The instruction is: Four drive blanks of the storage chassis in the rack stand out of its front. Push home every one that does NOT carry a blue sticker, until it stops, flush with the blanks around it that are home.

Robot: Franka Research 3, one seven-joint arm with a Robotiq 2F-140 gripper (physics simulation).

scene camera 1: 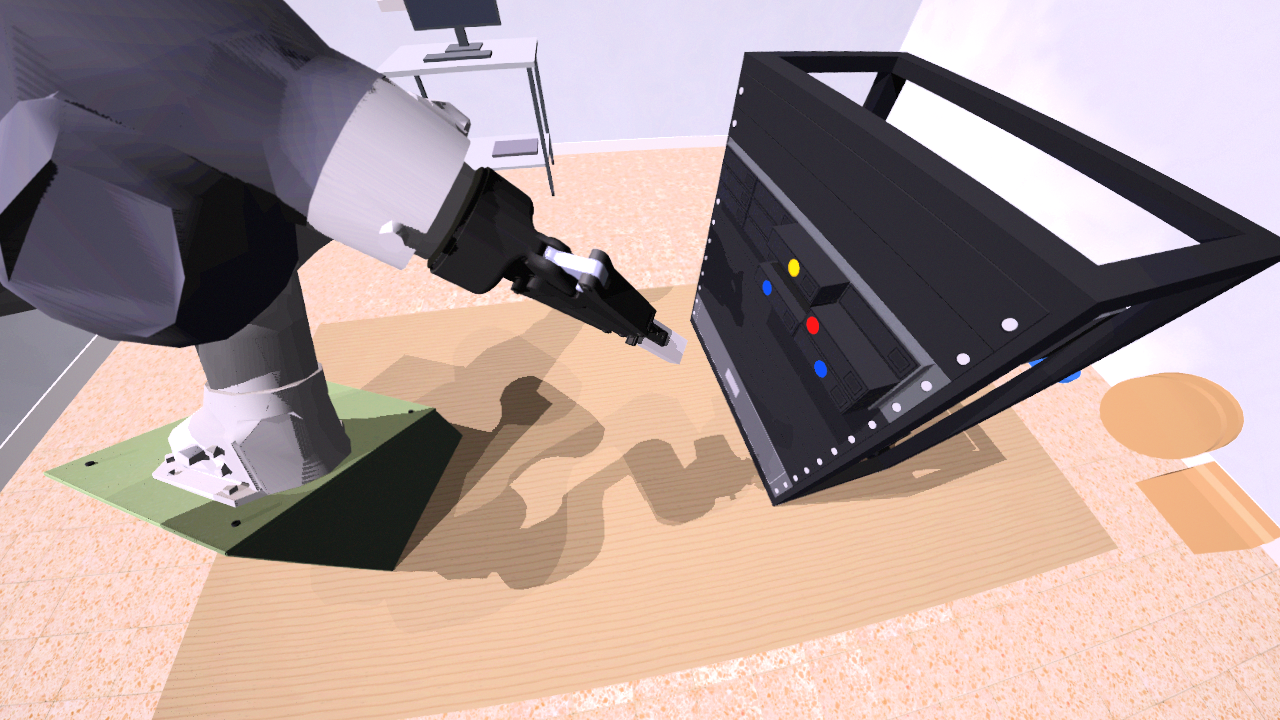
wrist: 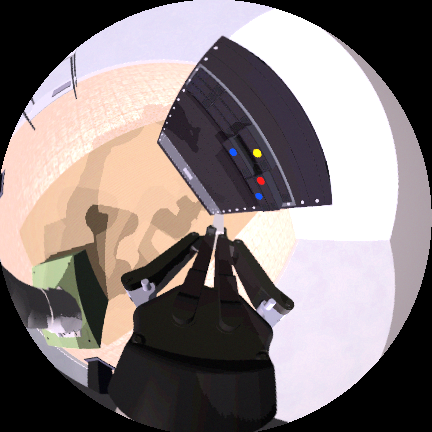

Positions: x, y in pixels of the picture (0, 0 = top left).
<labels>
gripper: scene camera 1 678, 351; wrist 217, 220
black rack: scene camera 1 854, 285; wrist 237, 135
</labels>
